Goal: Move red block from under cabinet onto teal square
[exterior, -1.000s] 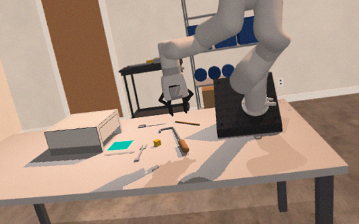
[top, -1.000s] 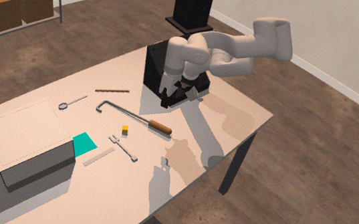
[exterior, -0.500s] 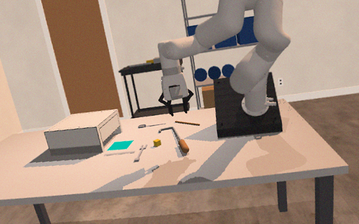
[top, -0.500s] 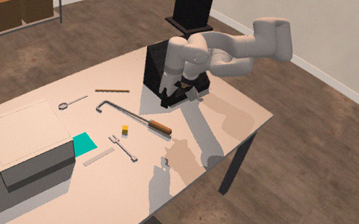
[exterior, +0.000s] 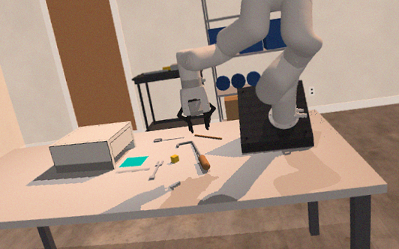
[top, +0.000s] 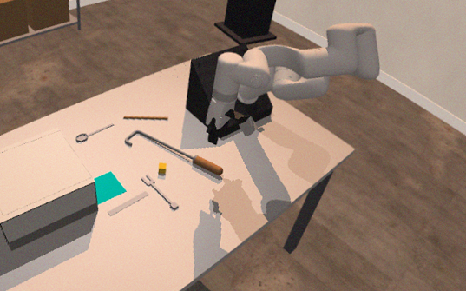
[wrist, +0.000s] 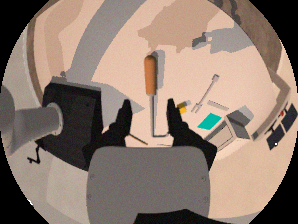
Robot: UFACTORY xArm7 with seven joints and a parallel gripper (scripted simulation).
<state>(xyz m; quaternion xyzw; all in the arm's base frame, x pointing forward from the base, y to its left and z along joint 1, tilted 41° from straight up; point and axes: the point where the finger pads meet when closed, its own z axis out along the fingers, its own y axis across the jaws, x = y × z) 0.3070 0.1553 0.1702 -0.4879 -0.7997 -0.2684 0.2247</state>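
The yellow block lies 16 cm below my hand, 15 cm ahead of it and 7 cm to the right of it. Also, from my hand: grey wrench (21 cm ahead, 17 cm below, 1 cm to the left); long hook tool (16 cm below, 12 cm to the right, 10 cm ahead); flat grey bar (32 cm ahead, 17 cm below).
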